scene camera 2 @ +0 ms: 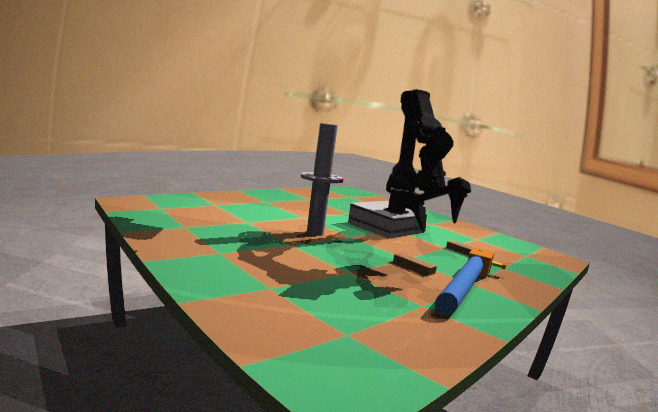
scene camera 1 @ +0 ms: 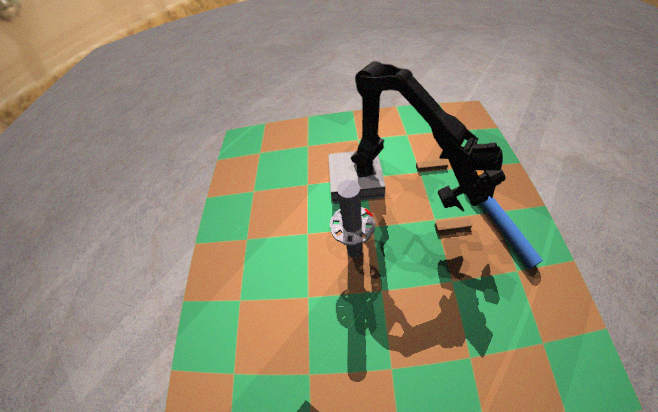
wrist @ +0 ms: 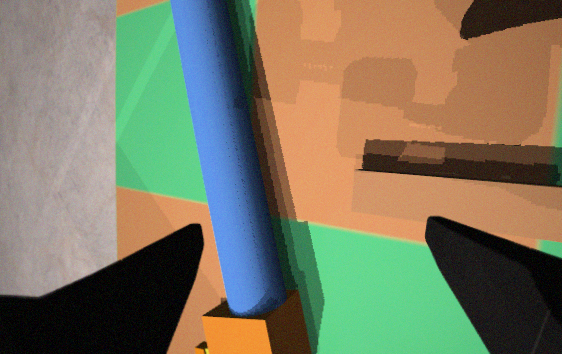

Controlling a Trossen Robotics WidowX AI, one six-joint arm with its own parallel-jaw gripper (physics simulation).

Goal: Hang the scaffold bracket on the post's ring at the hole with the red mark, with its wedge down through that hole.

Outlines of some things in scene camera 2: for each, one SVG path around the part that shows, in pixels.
My gripper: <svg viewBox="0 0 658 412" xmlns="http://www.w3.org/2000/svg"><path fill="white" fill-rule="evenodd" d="M438 163L426 164L417 174L408 177L412 190L419 187L419 190L424 191L424 193L410 192L402 195L400 198L401 206L412 210L423 232L426 230L426 207L423 207L424 201L448 194L451 200L452 220L455 224L464 198L467 197L467 193L471 192L470 183L461 177L448 180L448 186L445 186L444 176L446 176L446 172L443 170L443 166Z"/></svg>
A scaffold bracket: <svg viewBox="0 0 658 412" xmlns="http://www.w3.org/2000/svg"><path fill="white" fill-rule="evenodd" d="M507 264L493 261L495 252L485 249L481 252L480 248L474 247L469 253L466 264L436 298L436 310L442 315L453 314L478 276L487 278L491 265L505 269Z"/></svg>
